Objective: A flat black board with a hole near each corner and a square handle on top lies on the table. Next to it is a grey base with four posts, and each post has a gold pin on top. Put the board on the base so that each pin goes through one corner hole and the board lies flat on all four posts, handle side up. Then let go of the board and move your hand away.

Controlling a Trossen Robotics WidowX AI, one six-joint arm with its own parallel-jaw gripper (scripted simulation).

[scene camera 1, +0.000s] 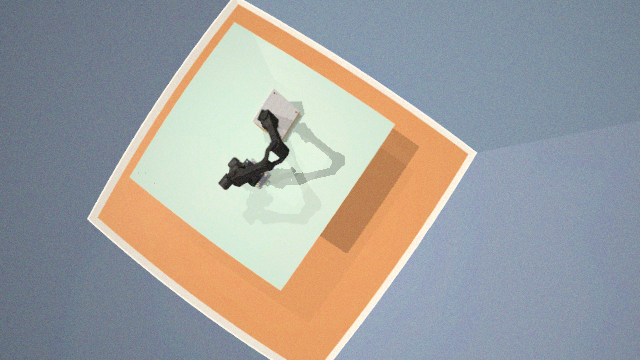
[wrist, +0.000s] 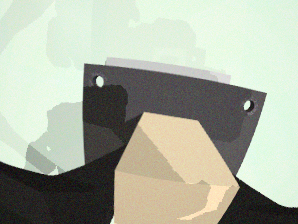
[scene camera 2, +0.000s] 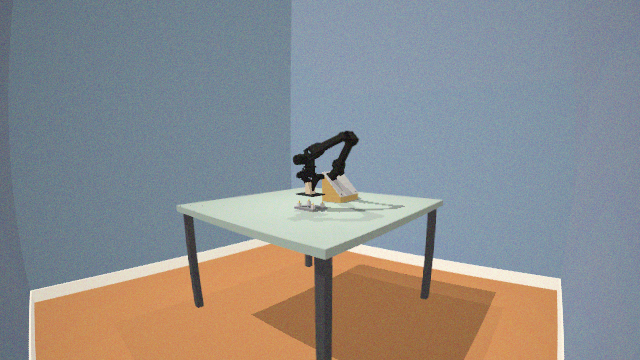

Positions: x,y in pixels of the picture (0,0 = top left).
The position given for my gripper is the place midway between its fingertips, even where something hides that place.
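Scene:
My gripper (wrist: 166,153) is holding a black board.

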